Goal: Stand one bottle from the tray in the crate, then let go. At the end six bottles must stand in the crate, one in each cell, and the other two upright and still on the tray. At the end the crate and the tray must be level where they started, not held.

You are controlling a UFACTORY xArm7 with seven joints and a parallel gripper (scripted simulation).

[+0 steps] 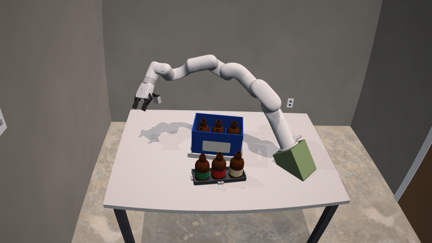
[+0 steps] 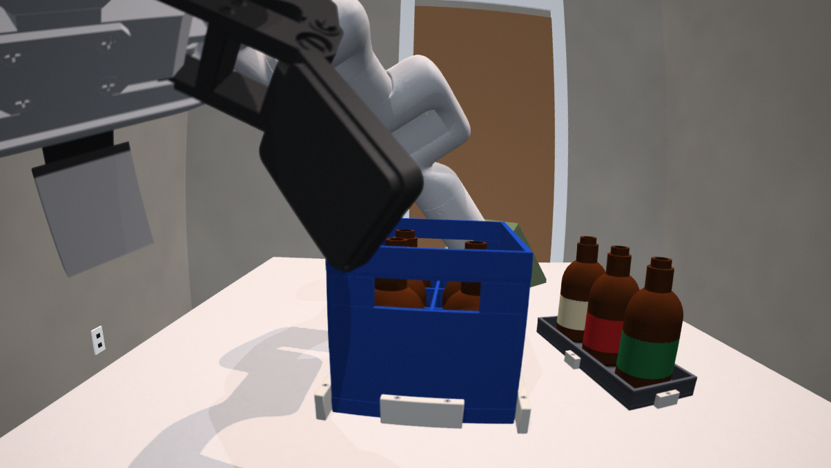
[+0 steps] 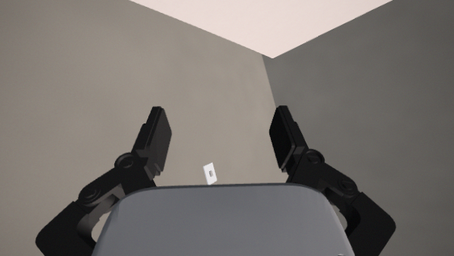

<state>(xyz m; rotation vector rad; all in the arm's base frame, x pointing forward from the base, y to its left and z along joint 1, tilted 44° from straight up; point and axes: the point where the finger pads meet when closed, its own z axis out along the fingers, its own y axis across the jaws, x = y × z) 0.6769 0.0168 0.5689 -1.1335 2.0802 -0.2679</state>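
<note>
Now: hand 39 cm past the red-labelled bottle, 39 cm to the right of it and 14 cm above it. Also, from my hand: blue crate 44 cm behind, 15 cm to the left, 14 cm below; dark tray 39 cm behind, 39 cm to the left, 21 cm below.
</note>
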